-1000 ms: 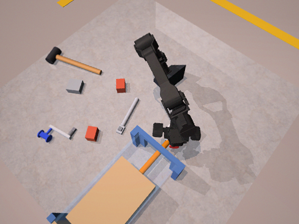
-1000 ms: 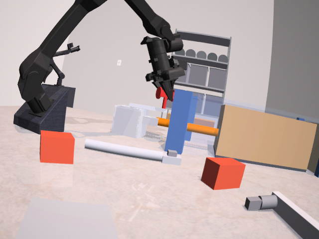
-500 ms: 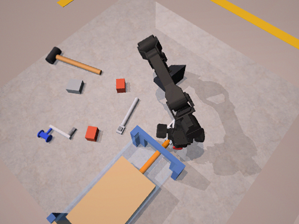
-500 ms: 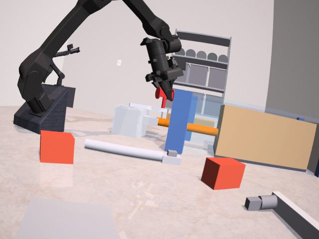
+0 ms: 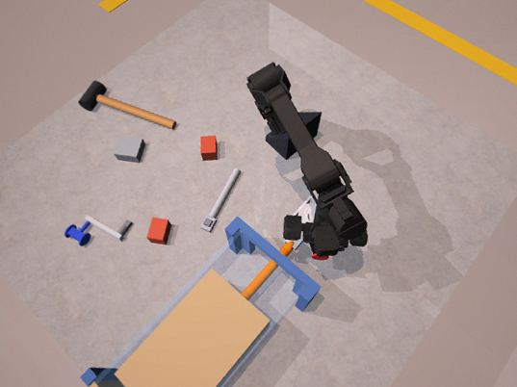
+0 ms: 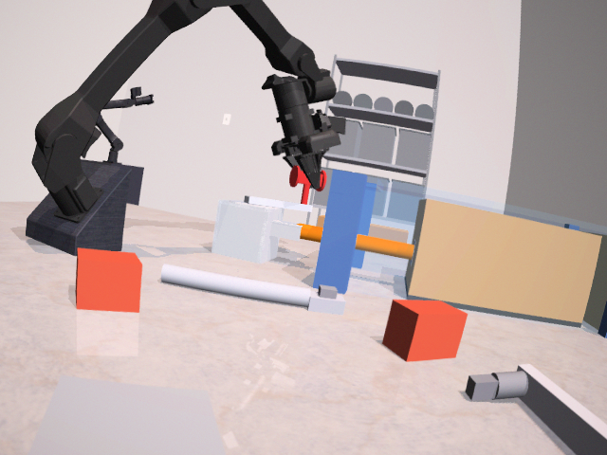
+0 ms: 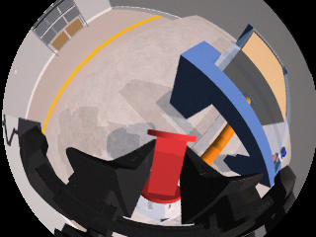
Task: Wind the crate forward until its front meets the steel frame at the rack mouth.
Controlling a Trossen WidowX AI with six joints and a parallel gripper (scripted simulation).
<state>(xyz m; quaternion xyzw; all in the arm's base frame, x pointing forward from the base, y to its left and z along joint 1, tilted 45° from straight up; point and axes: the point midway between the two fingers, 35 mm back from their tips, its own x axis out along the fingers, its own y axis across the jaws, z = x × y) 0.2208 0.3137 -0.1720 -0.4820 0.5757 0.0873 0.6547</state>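
My gripper tip is now 40 mm past the crank handle, 40 mm to the left of it and 30 mm above it. Also, from my gripper tip: frame (80 mm ahead, 70 mm to the right, 30 mm below); red knob (10 mm behind, 10 mm to the right); grey winch (90 mm behind, 100 mm to the right, 100 mm below).
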